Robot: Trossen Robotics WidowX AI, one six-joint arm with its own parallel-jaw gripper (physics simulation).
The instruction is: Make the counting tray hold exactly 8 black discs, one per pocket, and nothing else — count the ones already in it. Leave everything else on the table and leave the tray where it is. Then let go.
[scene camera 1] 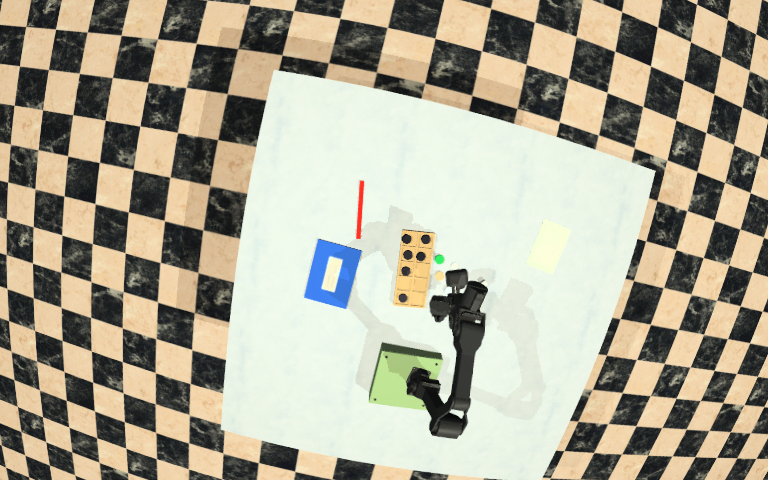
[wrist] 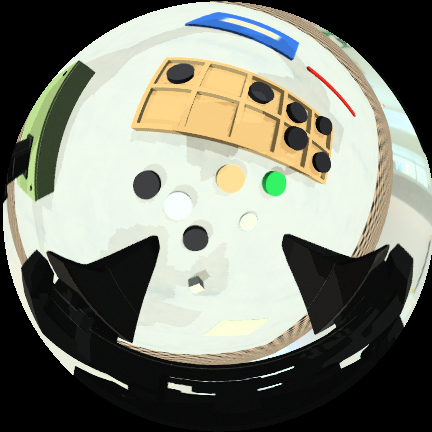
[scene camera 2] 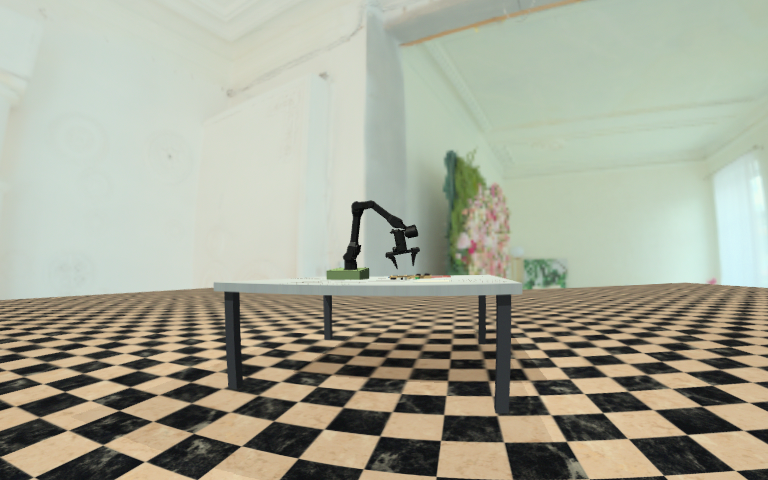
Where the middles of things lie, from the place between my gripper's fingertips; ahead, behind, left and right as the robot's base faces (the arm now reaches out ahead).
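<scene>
Tan counting tray (scene camera 1: 415,285): 6 cm below my hand, 1 cm behind, 12 cm to the left.
</scene>
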